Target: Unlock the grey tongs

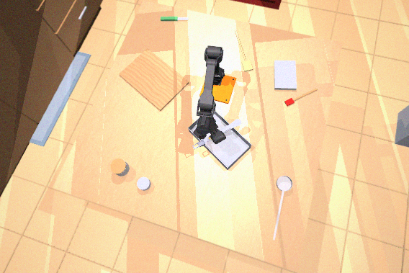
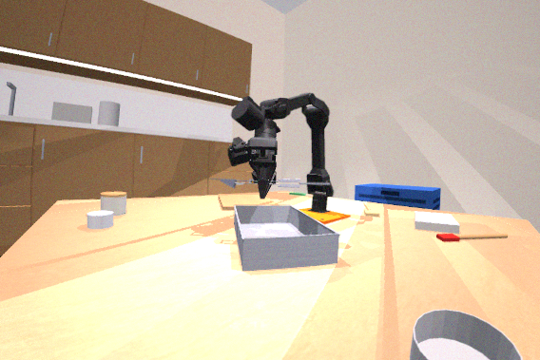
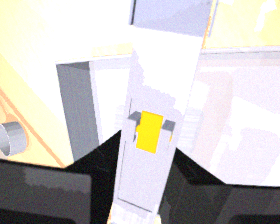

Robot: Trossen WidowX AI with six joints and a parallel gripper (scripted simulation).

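The yellow lock piece lies 3 cm to the right of my gripper tip and 3 cm above it. Also, from my gripper tip: red spatula 36 cm behind, 38 cm to the left, 10 cm below; lidded jar 22 cm ahead, 48 cm to the right, 7 cm below; roasting tin 4 cm behind, 8 cm below.
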